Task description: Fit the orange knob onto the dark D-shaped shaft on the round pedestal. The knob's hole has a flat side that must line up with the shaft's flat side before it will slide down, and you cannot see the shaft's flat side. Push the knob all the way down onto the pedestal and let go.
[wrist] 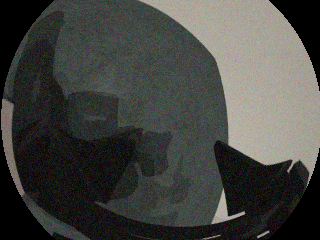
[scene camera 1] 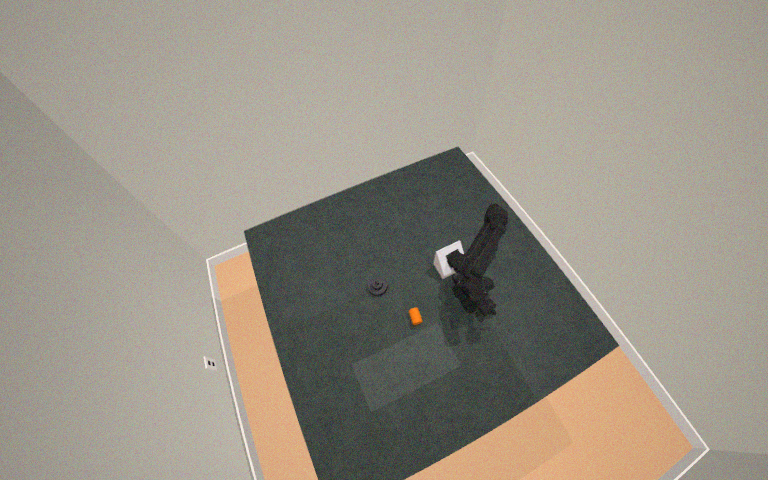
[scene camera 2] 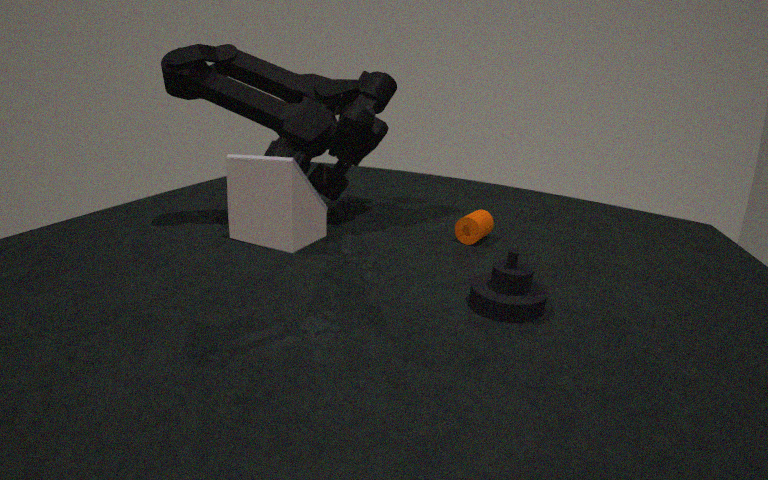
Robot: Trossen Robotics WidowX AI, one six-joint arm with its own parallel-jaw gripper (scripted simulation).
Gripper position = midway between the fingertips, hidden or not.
My gripper [scene camera 2: 345, 175] is open and holds nothing. Also in view: an orange knob [scene camera 2: 471, 228] and a dark round pedestal [scene camera 2: 510, 294].
My gripper is seen too in the wrist view [wrist: 179, 139]. The wrist view does not show the orange knob: it is out of frame.
